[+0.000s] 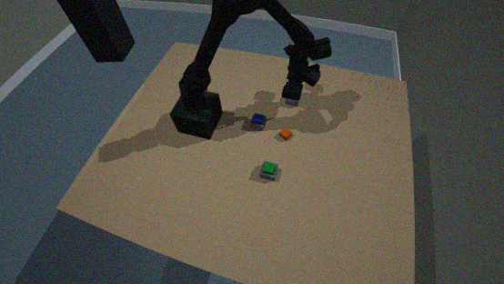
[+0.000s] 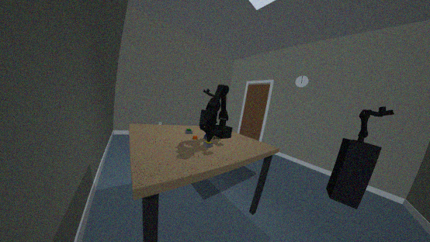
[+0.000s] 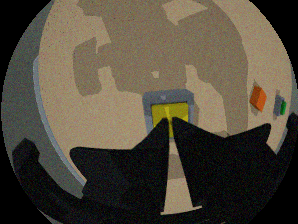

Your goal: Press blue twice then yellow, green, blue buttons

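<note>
My gripper tip is 1 cm above the yellow button. The rest, counted from my gripper tip: blue button 12 cm behind, 12 cm to the right; then small orange block 3 cm behind, 16 cm to the right, 2 cm below; then green button 8 cm behind, 31 cm to the right.
</note>
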